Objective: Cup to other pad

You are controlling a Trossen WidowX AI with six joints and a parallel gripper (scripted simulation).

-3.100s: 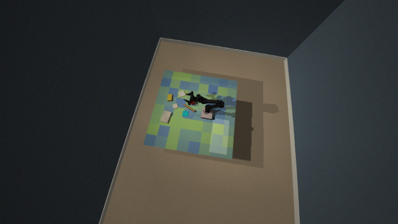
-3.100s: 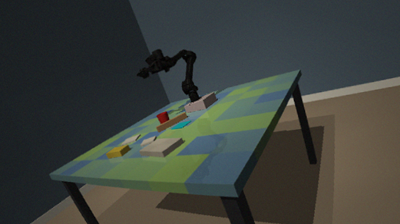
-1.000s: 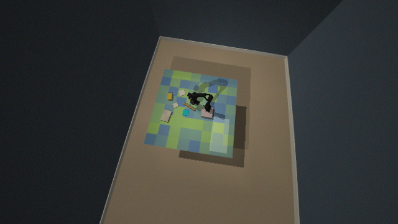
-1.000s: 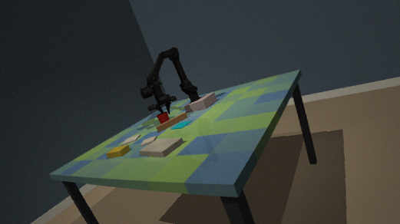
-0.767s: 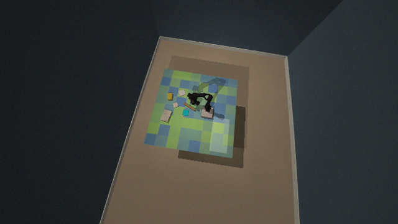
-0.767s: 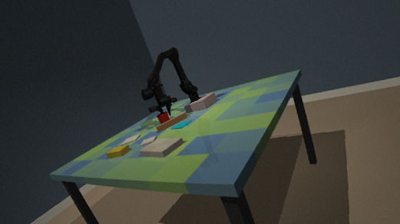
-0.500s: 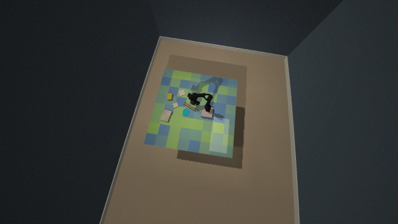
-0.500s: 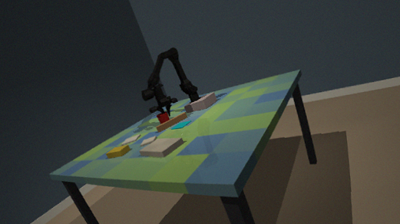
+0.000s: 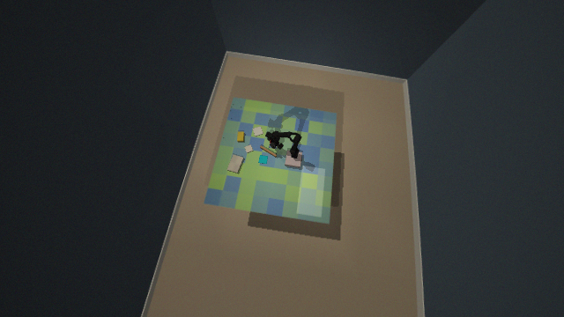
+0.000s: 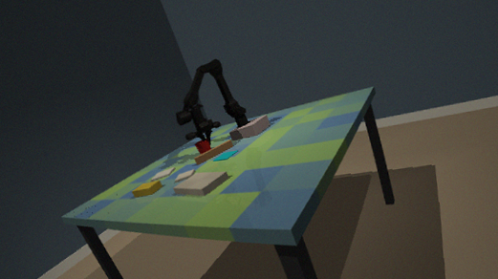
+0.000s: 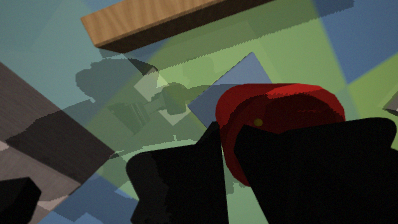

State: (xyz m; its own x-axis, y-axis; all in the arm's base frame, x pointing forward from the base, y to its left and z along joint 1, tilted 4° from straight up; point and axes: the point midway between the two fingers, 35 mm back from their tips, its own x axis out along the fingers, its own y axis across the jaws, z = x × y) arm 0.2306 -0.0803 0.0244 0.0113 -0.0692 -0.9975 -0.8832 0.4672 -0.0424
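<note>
The marble lies 30 mm ahead of my gripper tip, 30 mm to the right of it and 20 mm below it. The rest, counted from my gripper tip: flat teal pad 100 mm ahead, 180 mm to the left, 50 mm below; then red cup 30 mm ahead, 20 mm to the right; then long wooden bar 60 mm ahead, 80 mm to the left, 30 mm below.
</note>
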